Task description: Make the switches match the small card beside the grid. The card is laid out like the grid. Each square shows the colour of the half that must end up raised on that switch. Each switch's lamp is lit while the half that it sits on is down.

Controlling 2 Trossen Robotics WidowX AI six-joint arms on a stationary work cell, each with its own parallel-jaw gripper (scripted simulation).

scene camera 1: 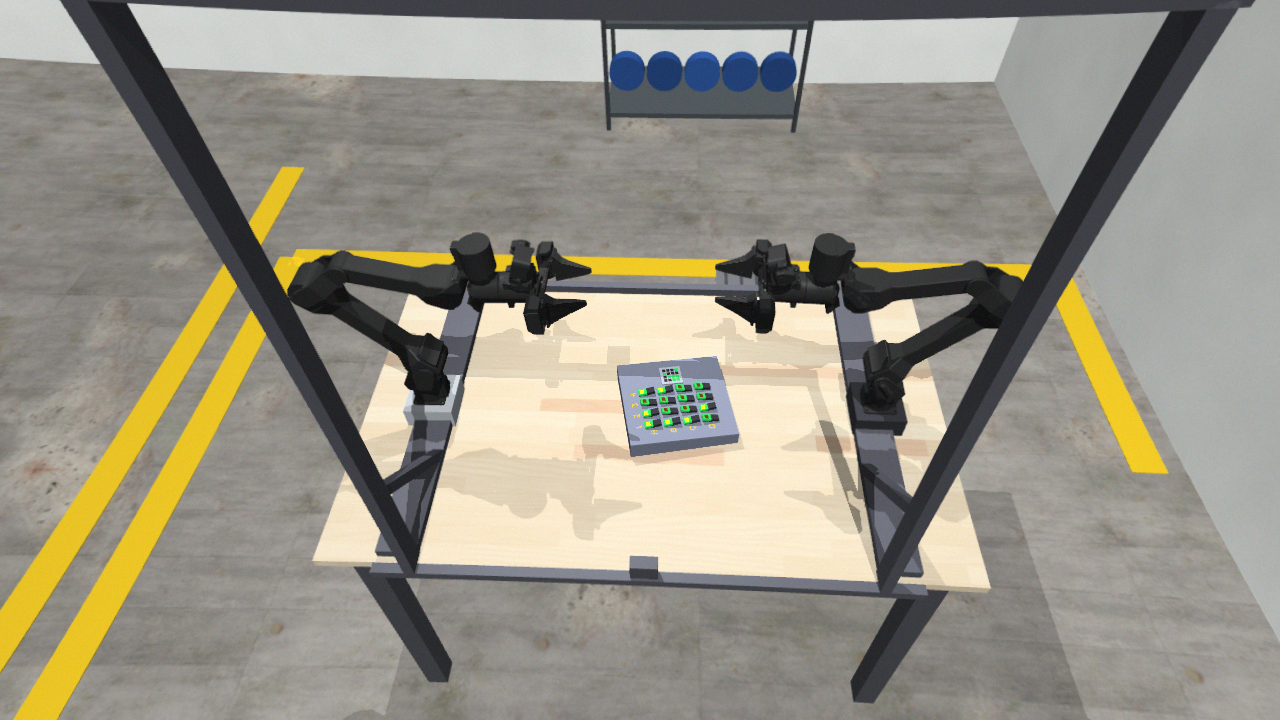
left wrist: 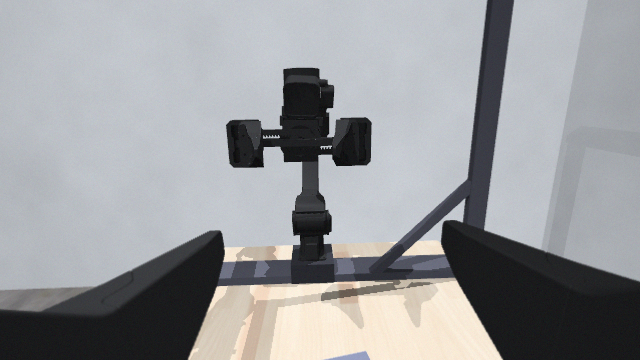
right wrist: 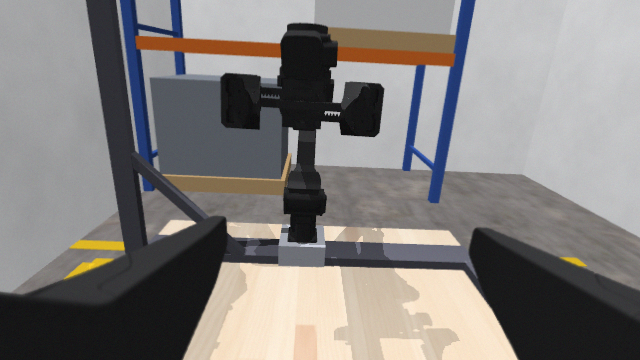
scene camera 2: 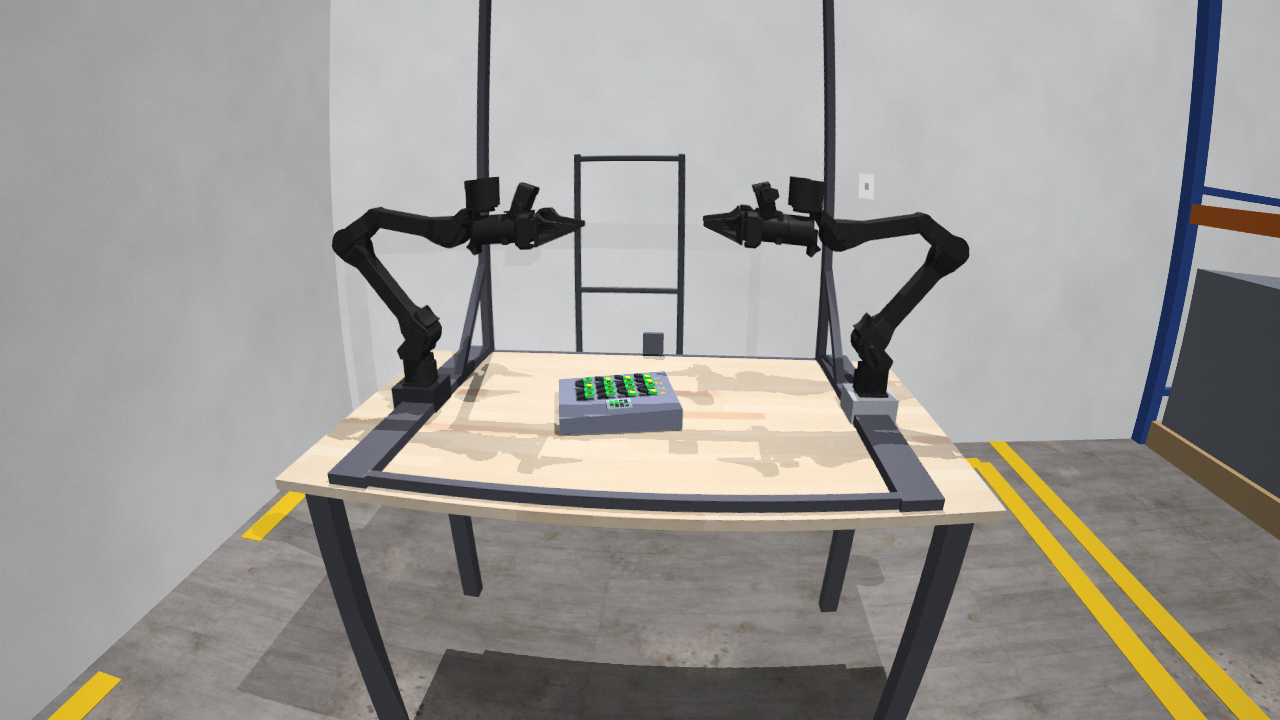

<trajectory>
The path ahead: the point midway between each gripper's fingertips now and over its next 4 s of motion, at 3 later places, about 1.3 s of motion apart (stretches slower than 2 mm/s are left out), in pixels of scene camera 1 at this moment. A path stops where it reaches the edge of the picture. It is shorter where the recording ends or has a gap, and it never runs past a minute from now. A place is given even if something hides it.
The left gripper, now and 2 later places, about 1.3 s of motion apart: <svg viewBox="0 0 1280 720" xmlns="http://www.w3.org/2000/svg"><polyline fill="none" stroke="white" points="589,286 631,346 571,323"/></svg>
The right gripper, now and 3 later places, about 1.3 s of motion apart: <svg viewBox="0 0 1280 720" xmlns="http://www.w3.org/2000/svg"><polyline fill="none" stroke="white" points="714,282 712,338 685,370 665,393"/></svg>
</trajectory>
